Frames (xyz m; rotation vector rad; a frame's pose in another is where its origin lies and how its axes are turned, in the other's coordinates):
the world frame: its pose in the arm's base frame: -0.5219 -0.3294 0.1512 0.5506 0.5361 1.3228
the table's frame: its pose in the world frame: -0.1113 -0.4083 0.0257 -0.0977 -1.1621 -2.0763
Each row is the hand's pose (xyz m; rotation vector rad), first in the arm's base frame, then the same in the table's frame.
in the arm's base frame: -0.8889 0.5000 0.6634 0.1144 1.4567 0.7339
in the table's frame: -1.2291 0.2221 0.6816 -0.8418 1.6991 1.2826
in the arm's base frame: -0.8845 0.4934 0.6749 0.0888 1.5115 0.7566
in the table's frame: -1.2215 0.2255 0.6928 -0.8912 1.7460 1.2835
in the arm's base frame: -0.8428 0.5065 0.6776 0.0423 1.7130 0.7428
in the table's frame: -1.2091 0.2664 0.6833 -1.0259 1.9112 1.1814
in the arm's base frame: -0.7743 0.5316 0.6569 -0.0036 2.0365 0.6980
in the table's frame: -1.1909 0.3280 0.6429 -1.2059 2.1783 0.9712
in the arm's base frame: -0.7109 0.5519 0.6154 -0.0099 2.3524 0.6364
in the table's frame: -1.1710 0.3768 0.5848 -1.3316 2.4426 0.7188
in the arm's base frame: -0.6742 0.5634 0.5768 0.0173 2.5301 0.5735
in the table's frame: -1.1589 0.4006 0.5373 -1.3648 2.5889 0.5366
